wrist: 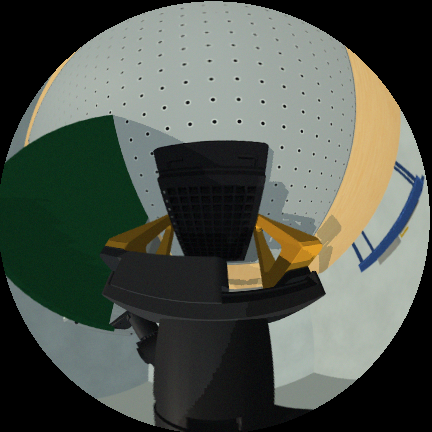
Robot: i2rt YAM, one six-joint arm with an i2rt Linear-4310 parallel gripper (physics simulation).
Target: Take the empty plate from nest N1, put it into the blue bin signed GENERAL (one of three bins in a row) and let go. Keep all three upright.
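Frame: origin at the arm's base, x left, y back, z up, level; centimetres.
Seen in the pictures: gripper, fingertip midpoint: (pixel 213 217).
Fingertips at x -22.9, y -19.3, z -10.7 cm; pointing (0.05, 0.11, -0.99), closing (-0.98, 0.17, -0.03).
A point is followed by its place in that frame.
A black plate (pixel 212 156) {z -13.7, x -23.7, y -24.7 cm} with a grid of small square wells lies in the middle of the wrist view, its face towards the camera. My gripper (pixel 213 217) {z -10.7, x -22.9, y -19.3 cm} is shut on it, with one orange finger against each long side, near the plate's lower end. The wells look dark and empty. A shadow lies beside the plate on the perforated board. What is under the plate is hidden, and I cannot tell whether it is raised. Nest N1, the blue bin and the GENERAL sign cannot be made out.
A large dark green panel (pixel 60 220) {z -3.8, x -12.2, y -26.9 cm} stands close on the left. The grey perforated board (pixel 225 75) {z -14.9, x -26.5, y -33.4 cm} spreads behind the plate, with a pale wooden edge (pixel 375 125) on the right. A curved blue structure (pixel 407 210) is beyond that edge. A small black device (pixel 145 332) {z 4.3, x -5.8, y -2.4 cm} shows at lower left.
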